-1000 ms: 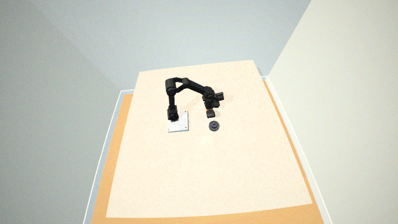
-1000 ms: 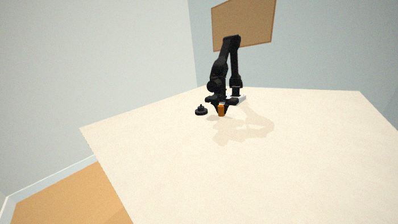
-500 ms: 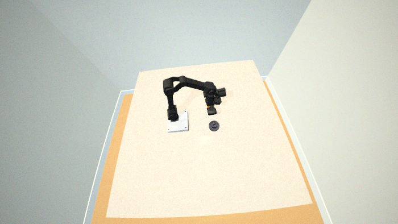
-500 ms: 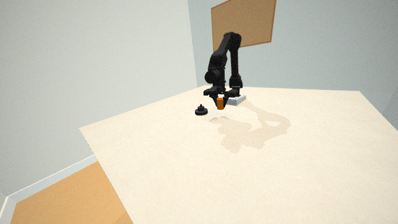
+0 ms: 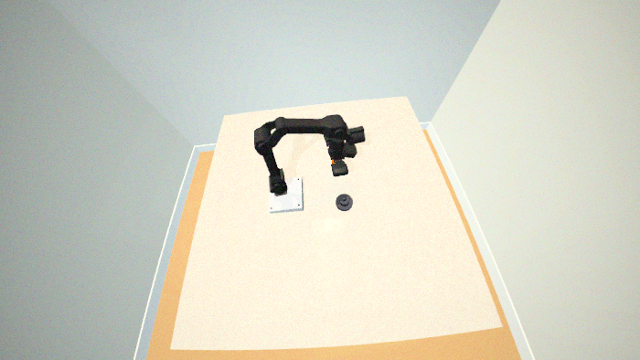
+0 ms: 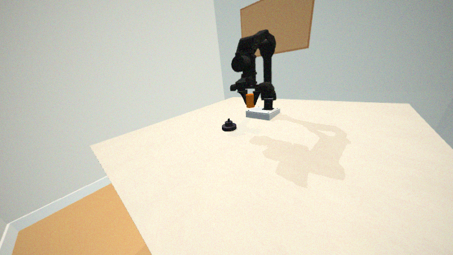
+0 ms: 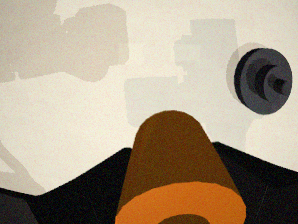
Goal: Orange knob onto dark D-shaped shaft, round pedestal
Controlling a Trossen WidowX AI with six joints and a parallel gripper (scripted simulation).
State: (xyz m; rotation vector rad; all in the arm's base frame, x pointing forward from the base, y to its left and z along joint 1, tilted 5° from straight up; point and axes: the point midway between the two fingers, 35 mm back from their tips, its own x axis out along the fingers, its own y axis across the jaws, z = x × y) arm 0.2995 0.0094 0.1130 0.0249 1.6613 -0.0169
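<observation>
Right now the dark round pedestal is 10 mm ahead of my gripper tip, 130 mm to the right of it and 110 mm below it. Round my gripper tip: orange knob: 20 mm above.
</observation>
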